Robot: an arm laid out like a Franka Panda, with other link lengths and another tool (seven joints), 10 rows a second.
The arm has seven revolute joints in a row. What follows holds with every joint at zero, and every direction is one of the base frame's. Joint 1 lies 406.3 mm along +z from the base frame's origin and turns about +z. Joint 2 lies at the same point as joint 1 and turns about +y. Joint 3 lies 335.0 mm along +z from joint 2 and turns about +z. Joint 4 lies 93.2 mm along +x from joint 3 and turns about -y. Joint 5 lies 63.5 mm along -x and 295.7 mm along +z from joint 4 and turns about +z. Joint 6 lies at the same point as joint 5 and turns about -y. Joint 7 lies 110.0 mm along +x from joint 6 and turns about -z. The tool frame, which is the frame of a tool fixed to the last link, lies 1.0 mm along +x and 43.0 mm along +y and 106.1 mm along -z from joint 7; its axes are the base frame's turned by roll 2.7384, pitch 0.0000 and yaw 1.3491 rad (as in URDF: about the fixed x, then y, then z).
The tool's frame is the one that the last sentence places.
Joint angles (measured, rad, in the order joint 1, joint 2, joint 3, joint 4, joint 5, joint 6, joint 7), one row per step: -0.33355, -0.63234, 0.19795, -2.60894, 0.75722, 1.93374, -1.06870; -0.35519, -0.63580, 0.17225, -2.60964, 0.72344, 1.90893, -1.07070; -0.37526, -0.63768, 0.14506, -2.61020, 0.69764, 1.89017, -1.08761; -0.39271, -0.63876, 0.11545, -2.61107, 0.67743, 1.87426, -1.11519; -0.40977, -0.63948, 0.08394, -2.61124, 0.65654, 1.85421, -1.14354; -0.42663, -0.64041, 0.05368, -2.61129, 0.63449, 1.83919, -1.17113; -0.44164, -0.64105, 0.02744, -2.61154, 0.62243, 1.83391, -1.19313; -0.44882, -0.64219, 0.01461, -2.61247, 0.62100, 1.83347, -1.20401; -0.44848, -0.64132, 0.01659, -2.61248, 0.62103, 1.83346, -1.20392; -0.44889, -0.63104, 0.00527, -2.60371, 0.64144, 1.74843, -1.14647; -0.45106, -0.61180, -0.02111, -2.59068, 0.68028, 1.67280, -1.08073
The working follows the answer.
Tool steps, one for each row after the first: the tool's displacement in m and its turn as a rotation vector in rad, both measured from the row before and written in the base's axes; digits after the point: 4 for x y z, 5 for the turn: -0.0035, -0.0130, -0.0007, -0.00663, 0.01687, -0.01404; -0.0036, -0.0134, -0.0005, -0.00226, 0.00431, -0.00771; -0.0042, -0.0135, -0.0005, 0.00204, -0.00409, -0.00185; -0.0051, -0.0134, -0.0006, 0.00473, -0.00217, 0.00007; -0.0053, -0.0132, -0.0006, 0.00093, -0.00488, -0.00161; -0.0041, -0.0117, 0.0000, 0.00325, -0.01060, -0.01024; -0.0021, -0.0055, 0.0002, 0.00403, -0.00841, -0.00764; 0.0003, 0.0006, -0.0003, -0.00064, 0.00135, 0.00184; -0.0015, 0.0053, 0.0005, 0.07924, 0.07668, -0.01847; 0.0014, -0.0006, 0.0030, 0.09824, 0.06995, -0.04670
Tool pose at each row, in the base's axes (x y z in m, rotation vector in rad; rounded; the steps above come from the unrounded poses): 0.2688, 0.0417, 0.5848, 1.69778, 2.24435, 1.32257; 0.2654, 0.0287, 0.5841, 1.72581, 2.23891, 1.30143; 0.2617, 0.0153, 0.5836, 1.73643, 2.23284, 1.29442; 0.2575, 0.0018, 0.5830, 1.73449, 2.22802, 1.29916; 0.2524, -0.0117, 0.5824, 1.73373, 2.22571, 1.30676; 0.2471, -0.0249, 0.5818, 1.73037, 2.22104, 1.31048; 0.2429, -0.0366, 0.5817, 1.72938, 2.20274, 1.31877; 0.2409, -0.0421, 0.5819, 1.72860, 2.18838, 1.32729; 0.2412, -0.0415, 0.5816, 1.72820, 2.19140, 1.32607; 0.2397, -0.0362, 0.5821, -1.80680, -2.13095, -1.34913; 0.2410, -0.0368, 0.5851, -1.84824, -1.96425, -1.35351

